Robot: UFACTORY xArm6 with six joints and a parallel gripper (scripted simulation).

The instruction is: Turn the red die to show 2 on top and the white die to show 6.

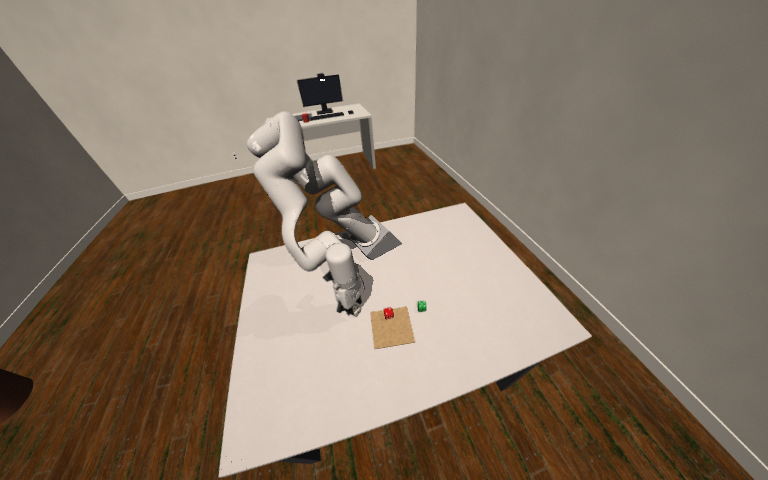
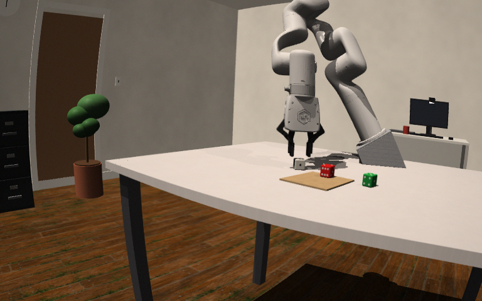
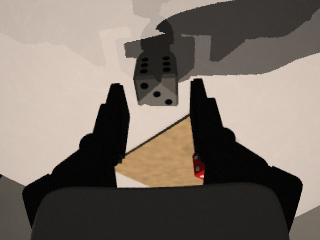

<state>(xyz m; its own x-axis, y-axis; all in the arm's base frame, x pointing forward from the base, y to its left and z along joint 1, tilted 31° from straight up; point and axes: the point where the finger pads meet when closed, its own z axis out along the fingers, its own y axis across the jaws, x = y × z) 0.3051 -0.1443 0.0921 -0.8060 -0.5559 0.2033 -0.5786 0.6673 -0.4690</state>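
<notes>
My hand is 4 cm above the white die. From my hand the other things lie so: red die 7 cm ahead, 11 cm to the left, 4 cm below; then green die 9 cm ahead, 24 cm to the left, 4 cm below; then tan mat 11 cm ahead, 10 cm to the left, 5 cm below.
</notes>
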